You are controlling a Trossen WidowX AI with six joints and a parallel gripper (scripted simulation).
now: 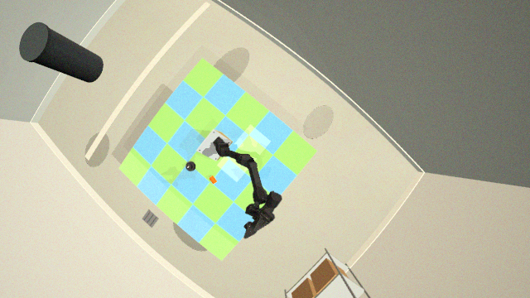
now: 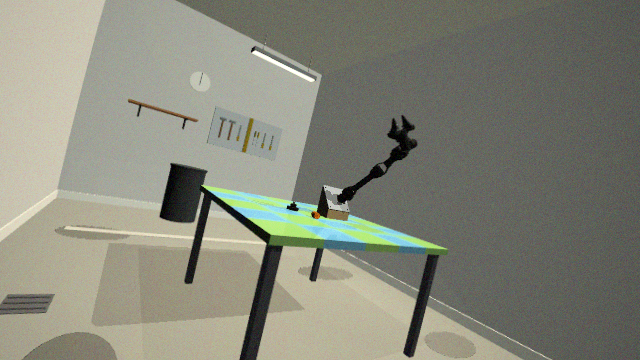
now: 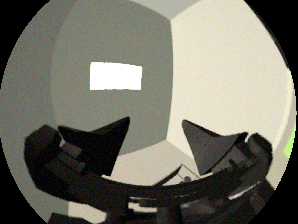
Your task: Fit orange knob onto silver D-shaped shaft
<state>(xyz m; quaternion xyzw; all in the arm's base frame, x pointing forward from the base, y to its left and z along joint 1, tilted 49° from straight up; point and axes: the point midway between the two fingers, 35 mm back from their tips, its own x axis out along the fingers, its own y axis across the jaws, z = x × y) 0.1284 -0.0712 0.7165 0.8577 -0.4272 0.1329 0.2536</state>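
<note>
Now: gripper tip 190 mm short of the orange knob, 320 mm to the left of it and 690 mm above it. The rest, counted from my gripper tip: dark pedestal 250 mm ahead, 550 mm to the right, 680 mm below.
</note>
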